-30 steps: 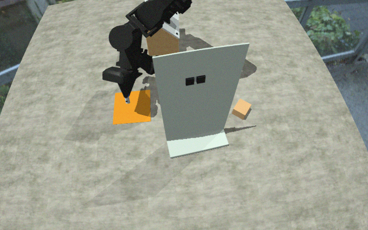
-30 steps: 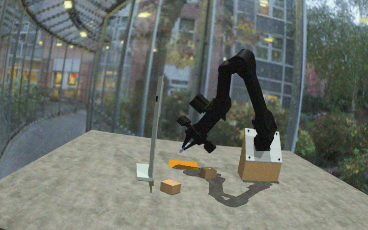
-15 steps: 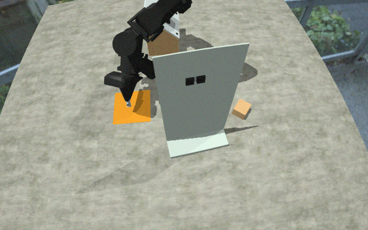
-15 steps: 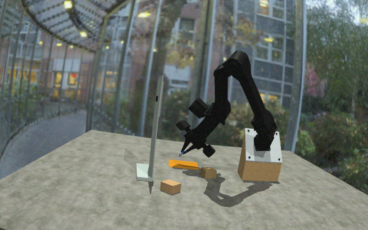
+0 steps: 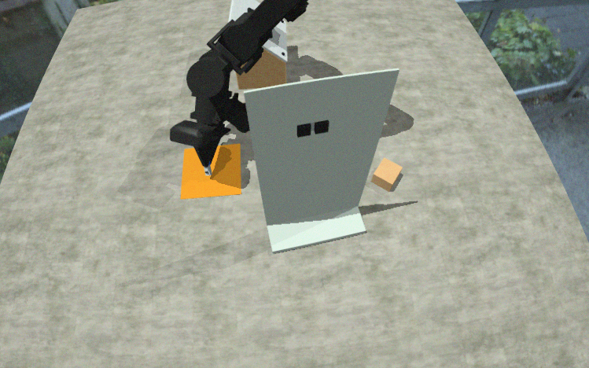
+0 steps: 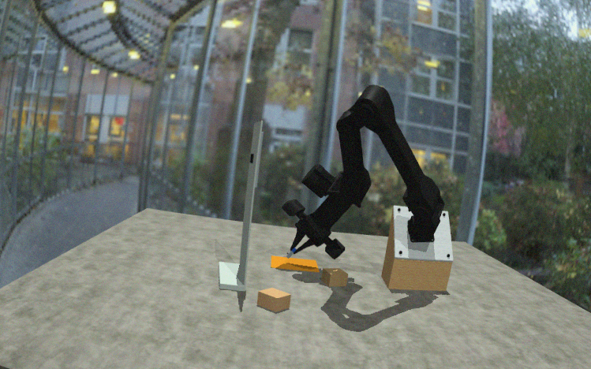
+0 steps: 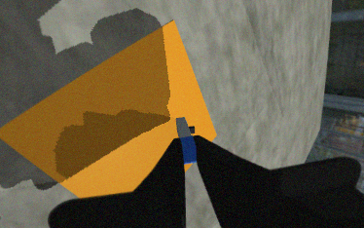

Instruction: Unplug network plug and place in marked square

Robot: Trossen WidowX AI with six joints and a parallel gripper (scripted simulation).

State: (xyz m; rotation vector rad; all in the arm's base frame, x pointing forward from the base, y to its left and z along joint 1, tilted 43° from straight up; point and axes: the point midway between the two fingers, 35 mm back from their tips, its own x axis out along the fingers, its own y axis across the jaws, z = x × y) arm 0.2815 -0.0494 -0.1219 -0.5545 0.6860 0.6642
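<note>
Right now the orange marked square is 1 cm behind my gripper tip and 3 cm below it. Round my gripper tip: grey-white panel (13 cm ahead, 18 cm to the left, 12 cm above); then network plug (right at my gripper tip); then thin pale tab (1 cm ahead, 1 cm below).
</note>
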